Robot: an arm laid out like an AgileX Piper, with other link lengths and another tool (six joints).
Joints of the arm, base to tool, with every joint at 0 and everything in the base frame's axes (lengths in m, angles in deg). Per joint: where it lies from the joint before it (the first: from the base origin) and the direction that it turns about. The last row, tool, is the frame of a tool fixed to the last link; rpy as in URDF.
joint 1: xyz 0 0 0.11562 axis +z
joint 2: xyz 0 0 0 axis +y
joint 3: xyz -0.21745 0 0.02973 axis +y
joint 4: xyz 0.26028 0 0.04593 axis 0.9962 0 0.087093
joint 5: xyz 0 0 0 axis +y
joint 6: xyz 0.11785 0 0.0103 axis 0.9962 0 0.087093
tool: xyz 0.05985 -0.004 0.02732 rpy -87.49 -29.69 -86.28
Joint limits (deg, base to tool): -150..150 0..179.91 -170..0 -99.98..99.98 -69.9..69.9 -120..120
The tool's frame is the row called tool.
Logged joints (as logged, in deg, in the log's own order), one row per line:
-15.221 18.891 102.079 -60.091 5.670 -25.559
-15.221 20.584 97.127 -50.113 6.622 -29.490
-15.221 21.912 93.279 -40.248 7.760 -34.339
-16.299 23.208 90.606 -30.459 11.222 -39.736
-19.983 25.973 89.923 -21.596 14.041 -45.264
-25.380 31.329 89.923 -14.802 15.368 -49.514
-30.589 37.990 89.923 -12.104 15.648 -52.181
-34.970 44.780 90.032 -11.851 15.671 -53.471
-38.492 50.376 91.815 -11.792 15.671 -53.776
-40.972 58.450 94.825 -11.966 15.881 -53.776
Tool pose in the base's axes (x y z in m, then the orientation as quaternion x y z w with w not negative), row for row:
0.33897 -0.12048 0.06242 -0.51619 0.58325 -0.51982 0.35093
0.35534 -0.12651 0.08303 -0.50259 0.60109 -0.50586 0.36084
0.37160 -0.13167 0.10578 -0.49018 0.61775 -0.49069 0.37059
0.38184 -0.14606 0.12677 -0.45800 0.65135 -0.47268 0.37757
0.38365 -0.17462 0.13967 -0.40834 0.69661 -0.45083 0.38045
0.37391 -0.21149 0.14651 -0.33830 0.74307 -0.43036 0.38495
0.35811 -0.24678 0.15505 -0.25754 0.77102 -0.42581 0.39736
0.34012 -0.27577 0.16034 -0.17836 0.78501 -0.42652 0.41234
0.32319 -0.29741 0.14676 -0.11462 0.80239 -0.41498 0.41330
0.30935 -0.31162 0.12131 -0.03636 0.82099 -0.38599 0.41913
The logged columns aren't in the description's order. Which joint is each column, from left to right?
Columns, left to right: joint 1, joint 6, joint 2, joint 5, joint 4, joint 3.
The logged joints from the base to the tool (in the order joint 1, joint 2, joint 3, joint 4, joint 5, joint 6), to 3 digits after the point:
-15.221 102.079 -25.559 5.670 -60.091 18.891
-15.221 97.127 -29.490 6.622 -50.113 20.584
-15.221 93.279 -34.339 7.760 -40.248 21.912
-16.299 90.606 -39.736 11.222 -30.459 23.208
-19.983 89.923 -45.264 14.041 -21.596 25.973
-25.380 89.923 -49.514 15.368 -14.802 31.329
-30.589 89.923 -52.181 15.648 -12.104 37.990
-34.970 90.032 -53.471 15.671 -11.851 44.780
-38.492 91.815 -53.776 15.671 -11.792 50.376
-40.972 94.825 -53.776 15.881 -11.966 58.450

